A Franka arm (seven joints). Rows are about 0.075 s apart.
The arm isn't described. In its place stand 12 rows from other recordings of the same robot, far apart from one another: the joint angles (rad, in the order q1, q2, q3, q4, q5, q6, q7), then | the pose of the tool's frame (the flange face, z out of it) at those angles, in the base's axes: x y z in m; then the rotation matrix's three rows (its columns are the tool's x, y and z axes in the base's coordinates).
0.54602 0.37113 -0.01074 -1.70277 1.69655 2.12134 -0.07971 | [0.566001 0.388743 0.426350], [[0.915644 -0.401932 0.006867], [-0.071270 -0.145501 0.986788], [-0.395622 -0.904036 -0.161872]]
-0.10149 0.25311 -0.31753 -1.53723 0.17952 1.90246 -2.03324 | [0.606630 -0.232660 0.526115], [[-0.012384 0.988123 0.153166], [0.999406 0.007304 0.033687], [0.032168 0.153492 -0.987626]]
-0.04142 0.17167 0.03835 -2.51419 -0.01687 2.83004 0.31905 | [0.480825 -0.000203 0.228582], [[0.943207 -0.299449 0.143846], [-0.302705 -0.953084 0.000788], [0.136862 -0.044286 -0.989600]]
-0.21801 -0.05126 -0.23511 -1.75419 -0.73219 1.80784 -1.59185 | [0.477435 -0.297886 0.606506], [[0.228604 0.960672 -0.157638], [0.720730 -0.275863 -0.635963], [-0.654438 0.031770 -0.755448]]
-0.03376 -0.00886 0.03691 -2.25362 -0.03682 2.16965 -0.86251 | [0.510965 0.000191 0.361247], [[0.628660 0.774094 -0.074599], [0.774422 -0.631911 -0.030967], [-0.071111 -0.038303 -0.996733]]
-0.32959 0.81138 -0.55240 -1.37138 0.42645 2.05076 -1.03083 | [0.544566 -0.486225 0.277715], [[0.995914 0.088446 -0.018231], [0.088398 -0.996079 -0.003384], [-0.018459 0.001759 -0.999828]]
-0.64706 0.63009 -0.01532 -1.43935 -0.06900 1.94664 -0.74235 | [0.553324 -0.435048 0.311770], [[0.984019 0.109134 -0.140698], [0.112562 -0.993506 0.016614], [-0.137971 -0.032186 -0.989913]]
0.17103 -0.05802 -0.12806 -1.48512 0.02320 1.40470 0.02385 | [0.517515 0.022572 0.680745], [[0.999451 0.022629 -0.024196], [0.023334 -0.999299 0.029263], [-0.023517 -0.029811 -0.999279]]
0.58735 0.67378 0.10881 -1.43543 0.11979 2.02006 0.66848 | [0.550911 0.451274 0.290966], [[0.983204 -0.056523 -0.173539], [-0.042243 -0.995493 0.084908], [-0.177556 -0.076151 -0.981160]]
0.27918 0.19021 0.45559 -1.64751 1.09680 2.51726 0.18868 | [0.514065 0.419146 0.584531], [[0.981228 -0.093948 0.168419], [-0.192159 -0.402404 0.895067], [-0.016317 -0.910629 -0.412904]]
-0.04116 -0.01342 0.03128 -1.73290 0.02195 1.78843 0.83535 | [0.565396 -0.003611 0.574117], [[0.659518 -0.748504 0.069128], [-0.751074 -0.659905 0.020330], [0.030401 -0.065328 -0.997401]]
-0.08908 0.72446 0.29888 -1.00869 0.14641 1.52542 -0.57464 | [0.719276 0.096779 0.430248], [[0.753065 0.617666 -0.226674], [0.657179 -0.689515 0.304442], [0.031748 -0.378230 -0.925167]]
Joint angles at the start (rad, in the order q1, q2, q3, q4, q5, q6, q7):
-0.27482, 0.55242, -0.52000, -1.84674, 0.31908, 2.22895, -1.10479
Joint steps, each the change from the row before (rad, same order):
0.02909, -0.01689, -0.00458, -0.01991, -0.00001, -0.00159, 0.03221
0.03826, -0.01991, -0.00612, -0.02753, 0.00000, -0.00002, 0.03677
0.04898, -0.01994, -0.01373, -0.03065, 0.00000, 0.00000, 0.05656
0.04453, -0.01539, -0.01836, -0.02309, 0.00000, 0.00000, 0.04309
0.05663, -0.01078, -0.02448, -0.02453, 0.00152, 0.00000, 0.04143
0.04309, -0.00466, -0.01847, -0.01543, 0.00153, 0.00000, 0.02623
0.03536, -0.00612, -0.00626, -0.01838, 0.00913, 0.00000, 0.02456
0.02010, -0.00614, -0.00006, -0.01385, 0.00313, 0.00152, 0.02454
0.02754, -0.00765, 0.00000, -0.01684, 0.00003, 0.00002, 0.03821
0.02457, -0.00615, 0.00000, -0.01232, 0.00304, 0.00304, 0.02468
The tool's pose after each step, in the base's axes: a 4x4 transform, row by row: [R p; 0 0 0 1], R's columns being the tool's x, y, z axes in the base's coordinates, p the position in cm. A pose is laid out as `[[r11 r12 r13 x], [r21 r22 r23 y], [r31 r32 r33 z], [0 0 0 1]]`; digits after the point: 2 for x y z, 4 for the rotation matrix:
[[0.9876 0.1412 -0.0692 46.95], [0.1448 -0.9881 0.0508 -41.60], [-0.0613 -0.0602 -0.9963 25.32], [0 0 0 1]]
[[0.9888 0.1305 -0.0724 47.57], [0.1348 -0.9891 0.0585 -39.75], [-0.0640 -0.0676 -0.9957 25.42], [0 0 0 1]]
[[0.9915 0.1032 -0.0792 48.16], [0.1084 -0.9920 0.0644 -37.68], [-0.0719 -0.0724 -0.9948 25.49], [0 0 0 1]]
[[0.9930 0.0826 -0.0846 48.56], [0.0883 -0.9940 0.0652 -36.12], [-0.0787 -0.0722 -0.9943 25.66], [0 0 0 1]]
[[0.9931 0.0684 -0.0952 49.06], [0.0748 -0.9951 0.0649 -34.24], [-0.0903 -0.0716 -0.9933 25.61], [0 0 0 1]]
[[0.9926 0.0634 -0.1039 49.46], [0.0702 -0.9955 0.0632 -32.84], [-0.0994 -0.0700 -0.9926 25.52], [0 0 0 1]]
[[0.9924 0.0572 -0.1093 49.86], [0.0654 -0.9953 0.0721 -31.19], [-0.1047 -0.0787 -0.9914 25.21], [0 0 0 1]]
[[0.9925 0.0470 -0.1131 50.06], [0.0560 -0.9954 0.0779 -30.07], [-0.1090 -0.0837 -0.9905 25.00], [0 0 0 1]]
[[0.9921 0.0317 -0.1215 50.34], [0.0420 -0.9956 0.0835 -28.54], [-0.1183 -0.0879 -0.9891 24.73], [0 0 0 1]]
[[0.9919 0.0265 -0.1239 50.67], [0.0374 -0.9955 0.0866 -27.21], [-0.1211 -0.0905 -0.9885 24.59], [0 0 0 1]]

